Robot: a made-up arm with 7 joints.
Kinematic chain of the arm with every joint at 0, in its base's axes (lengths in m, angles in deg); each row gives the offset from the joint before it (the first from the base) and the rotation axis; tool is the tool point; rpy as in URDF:
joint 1: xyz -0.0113 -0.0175 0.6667 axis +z
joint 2: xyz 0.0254 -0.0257 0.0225 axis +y
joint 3: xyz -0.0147 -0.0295 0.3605 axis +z
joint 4: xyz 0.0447 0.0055 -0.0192 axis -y
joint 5: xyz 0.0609 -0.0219 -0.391 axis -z
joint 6: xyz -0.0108 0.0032 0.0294 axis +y
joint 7: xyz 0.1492 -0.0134 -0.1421 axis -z
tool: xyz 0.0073 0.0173 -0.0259 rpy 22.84 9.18 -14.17
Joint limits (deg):
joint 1: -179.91..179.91
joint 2: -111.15..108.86
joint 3: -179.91..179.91
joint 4: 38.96..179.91
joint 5: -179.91..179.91
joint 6: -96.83..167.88
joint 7: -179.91..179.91
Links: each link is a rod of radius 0.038 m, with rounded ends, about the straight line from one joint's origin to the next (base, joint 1, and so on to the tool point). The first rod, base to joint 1, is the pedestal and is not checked.
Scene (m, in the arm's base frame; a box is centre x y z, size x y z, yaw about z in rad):
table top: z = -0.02
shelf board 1: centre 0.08 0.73 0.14 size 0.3 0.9 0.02 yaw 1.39
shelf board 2: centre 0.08 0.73 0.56 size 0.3 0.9 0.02 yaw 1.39
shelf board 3: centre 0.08 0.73 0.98 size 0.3 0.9 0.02 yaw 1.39
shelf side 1: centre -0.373 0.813 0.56 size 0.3 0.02 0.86 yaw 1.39
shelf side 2: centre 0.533 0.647 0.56 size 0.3 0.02 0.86 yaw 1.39
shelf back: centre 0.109 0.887 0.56 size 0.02 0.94 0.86 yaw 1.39
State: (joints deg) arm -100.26 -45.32 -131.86 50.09 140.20 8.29 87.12
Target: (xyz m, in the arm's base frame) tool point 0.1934 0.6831 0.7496
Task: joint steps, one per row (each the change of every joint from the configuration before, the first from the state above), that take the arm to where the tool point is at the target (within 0.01 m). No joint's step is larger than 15 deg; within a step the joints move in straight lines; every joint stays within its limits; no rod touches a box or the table.
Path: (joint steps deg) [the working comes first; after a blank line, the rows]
Joints at the target: -130.91 -26.71 -150.25 93.33 133.72 20.30 85.72
Straight joint move there: touches shelf board 2.

1: -8.96 14.77 -7.59 5.83 0.01 -5.33 -0.30
2: -8.96 14.77 -7.59 5.83 0.00 -5.33 -0.29
3: -8.96 14.77 -7.59 5.82 0.01 -5.33 -0.30
4: -1.89 -12.85 2.19 12.88 -3.25 14.00 -0.26
5: -1.88 -12.85 2.19 12.88 -3.25 14.00 -0.25

